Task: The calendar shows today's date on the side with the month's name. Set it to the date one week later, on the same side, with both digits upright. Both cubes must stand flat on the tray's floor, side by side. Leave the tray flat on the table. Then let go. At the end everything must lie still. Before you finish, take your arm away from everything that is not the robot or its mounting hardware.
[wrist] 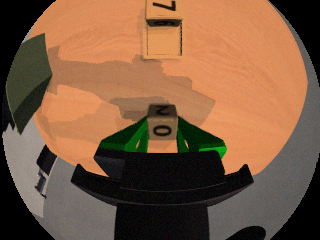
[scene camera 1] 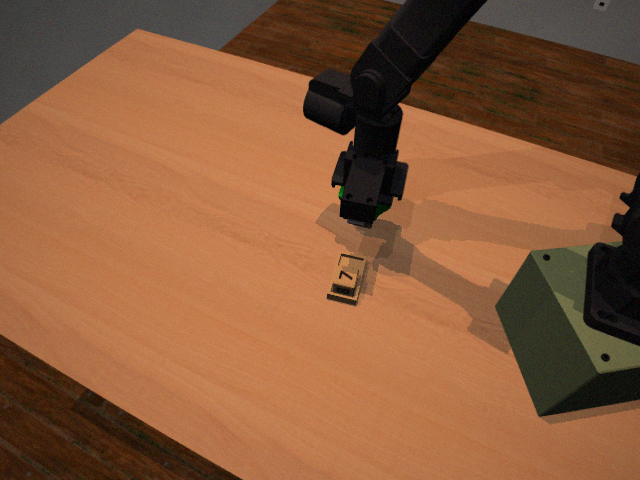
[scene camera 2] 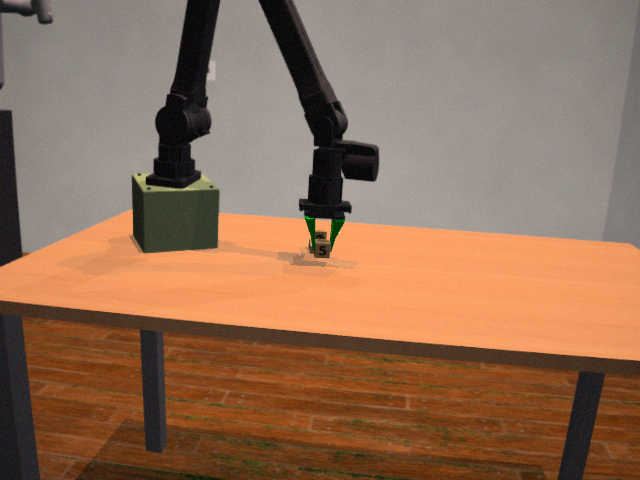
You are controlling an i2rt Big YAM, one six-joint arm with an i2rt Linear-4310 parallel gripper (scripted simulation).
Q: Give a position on a tray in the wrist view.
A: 160, 42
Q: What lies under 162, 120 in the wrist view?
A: A cube.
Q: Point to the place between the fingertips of my gripper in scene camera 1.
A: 364, 215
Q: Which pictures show my gripper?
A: The wrist view, scene camera 1 and scene camera 2: all of them.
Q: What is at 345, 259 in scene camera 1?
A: A tray.
